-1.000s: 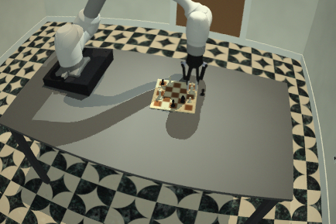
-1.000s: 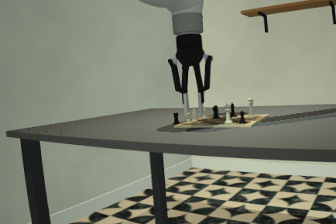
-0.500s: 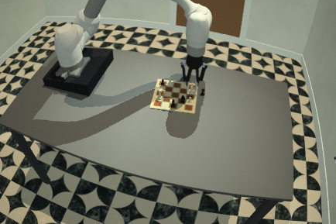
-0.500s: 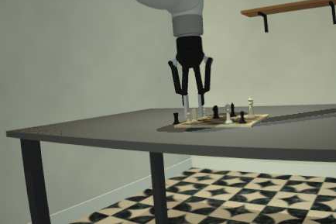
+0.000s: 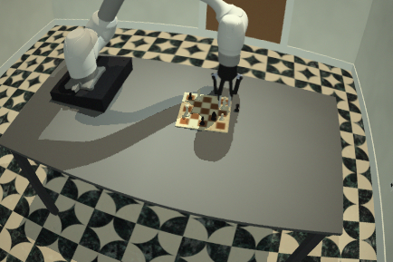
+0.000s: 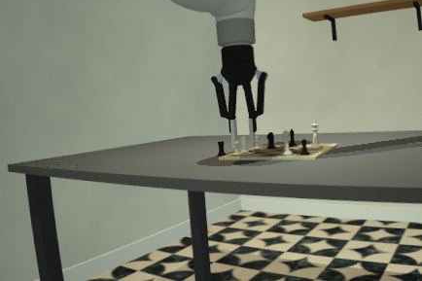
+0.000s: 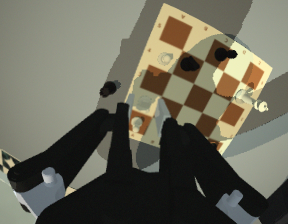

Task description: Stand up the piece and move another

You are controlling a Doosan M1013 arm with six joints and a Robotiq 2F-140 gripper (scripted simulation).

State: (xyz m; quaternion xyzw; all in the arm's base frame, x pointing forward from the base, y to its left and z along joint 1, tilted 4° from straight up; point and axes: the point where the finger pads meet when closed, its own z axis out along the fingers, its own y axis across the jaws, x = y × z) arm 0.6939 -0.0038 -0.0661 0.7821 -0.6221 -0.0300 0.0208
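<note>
My hand is 8 cm past the chessboard, 4 cm to the left of it and 5 cm above it.
</note>
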